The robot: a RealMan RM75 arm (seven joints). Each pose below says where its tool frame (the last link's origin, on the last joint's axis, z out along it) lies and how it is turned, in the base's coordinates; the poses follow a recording.
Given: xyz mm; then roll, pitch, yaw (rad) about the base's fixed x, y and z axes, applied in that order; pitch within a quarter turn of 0, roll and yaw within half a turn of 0.
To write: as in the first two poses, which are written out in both.
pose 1, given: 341.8 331.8 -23.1 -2.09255 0.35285 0.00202
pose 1, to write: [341.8 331.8 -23.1], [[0.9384 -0.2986 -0.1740], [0.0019 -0.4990 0.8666], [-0.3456 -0.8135 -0.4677]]
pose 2, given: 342.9 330.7 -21.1 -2.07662 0.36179 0.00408
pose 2, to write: [342.9 330.7 -21.1], [[0.9353 -0.3076 -0.1751], [0.0038 -0.4858 0.8741], [-0.3539 -0.8181 -0.4532]]
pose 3, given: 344.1 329.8 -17.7 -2.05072 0.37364 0.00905
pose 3, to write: [344.1 329.8 -17.7], [[0.9310 -0.3196 -0.1765], [0.0084 -0.4646 0.8855], [-0.3650 -0.8258 -0.4299]]
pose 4, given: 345.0 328.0 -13.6 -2.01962 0.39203 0.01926
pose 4, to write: [345.0 328.0 -13.6], [[0.9240 -0.3358 -0.1831], [0.0178 -0.4405 0.8976], [-0.3821 -0.8326 -0.4010]]
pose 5, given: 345.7 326.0 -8.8 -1.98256 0.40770 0.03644
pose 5, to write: [345.7 326.0 -8.8], [[0.9174 -0.3485 -0.1920], [0.0334 -0.4132 0.9100], [-0.3965 -0.8413 -0.3674]]
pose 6, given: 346.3 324.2 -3.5 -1.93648 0.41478 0.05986
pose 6, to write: [346.3 324.2 -3.5], [[0.9136 -0.3543 -0.1997], [0.0548 -0.3795 0.9236], [-0.4030 -0.8547 -0.3273]]
